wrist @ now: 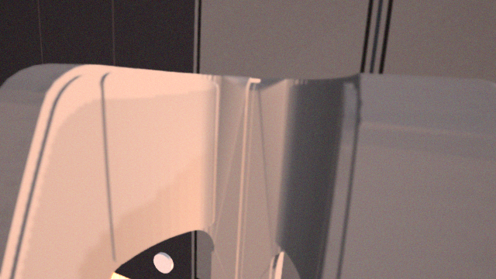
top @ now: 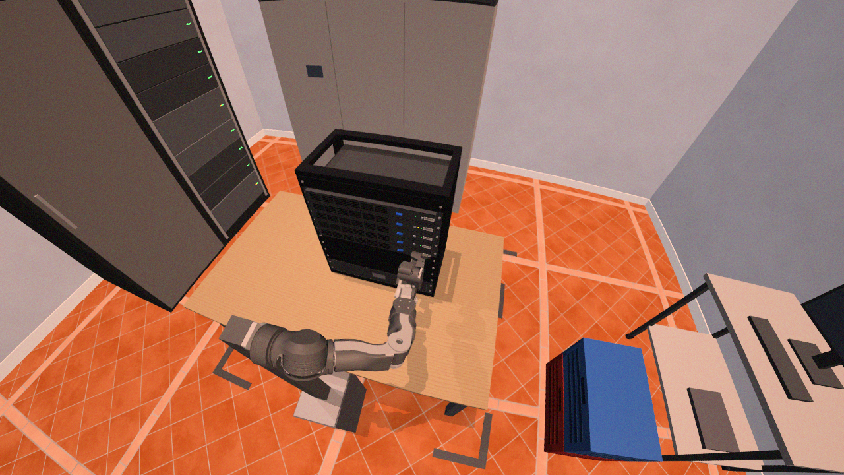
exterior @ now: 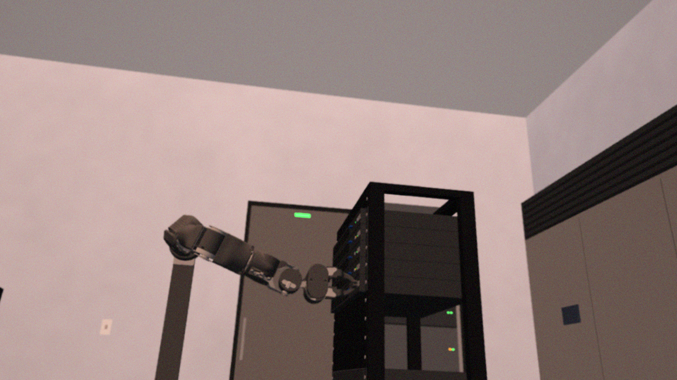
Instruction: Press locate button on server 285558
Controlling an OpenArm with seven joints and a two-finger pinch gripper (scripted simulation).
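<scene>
My hand is 1 cm short of the locate button.
</scene>
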